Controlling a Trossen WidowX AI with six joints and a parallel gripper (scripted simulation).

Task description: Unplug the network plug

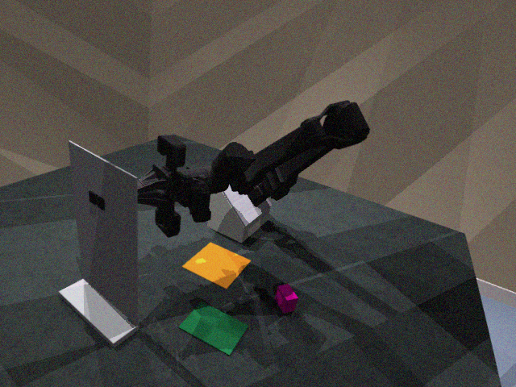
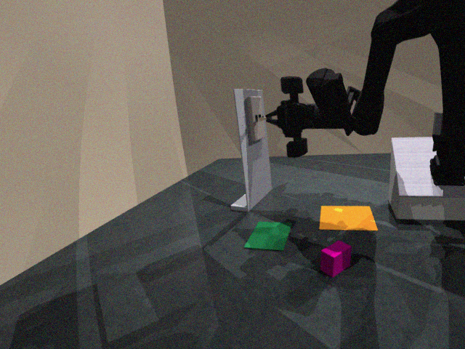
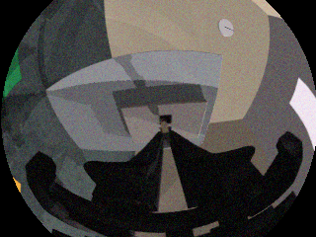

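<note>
My gripper tip is now 220 mm above the orange square, 200 mm past it and 80 mm to the right of it. Also, from my gripper tip: upright panel (90 mm below, 50 mm ahead, 10 mm to the right); network plug (right at my gripper tip).
</note>
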